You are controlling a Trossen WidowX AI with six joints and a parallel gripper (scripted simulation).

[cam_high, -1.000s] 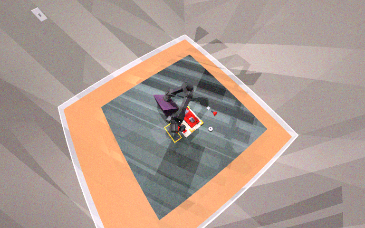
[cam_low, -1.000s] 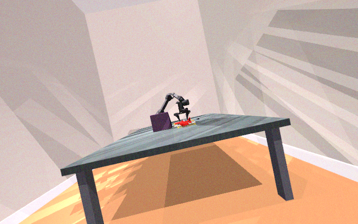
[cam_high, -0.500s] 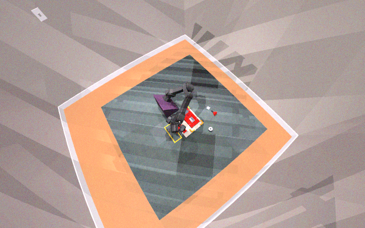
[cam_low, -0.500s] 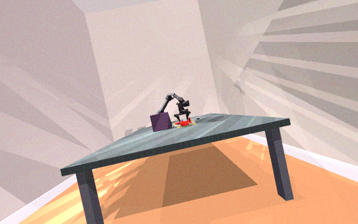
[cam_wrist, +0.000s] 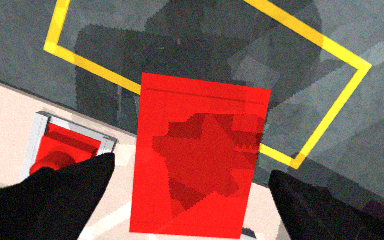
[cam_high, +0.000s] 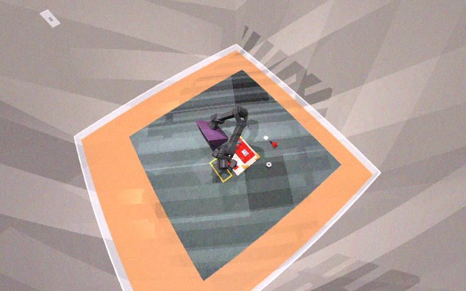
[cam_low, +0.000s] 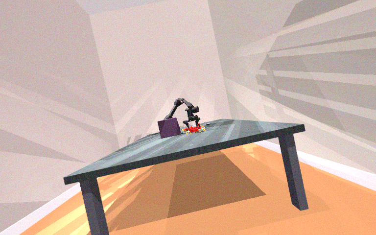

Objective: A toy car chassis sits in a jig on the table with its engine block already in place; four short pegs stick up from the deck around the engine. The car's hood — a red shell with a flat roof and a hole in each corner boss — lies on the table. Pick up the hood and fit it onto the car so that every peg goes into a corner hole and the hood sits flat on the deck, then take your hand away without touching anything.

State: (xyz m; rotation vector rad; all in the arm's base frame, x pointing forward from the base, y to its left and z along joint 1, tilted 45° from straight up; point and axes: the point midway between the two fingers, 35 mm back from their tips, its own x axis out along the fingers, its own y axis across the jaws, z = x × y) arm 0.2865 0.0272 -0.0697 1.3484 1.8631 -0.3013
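Now: the red hood 10 mm below my gripper tip. Round my gripper tip: white jig plate (140 mm to the left, 20 mm below, 10 mm behind).
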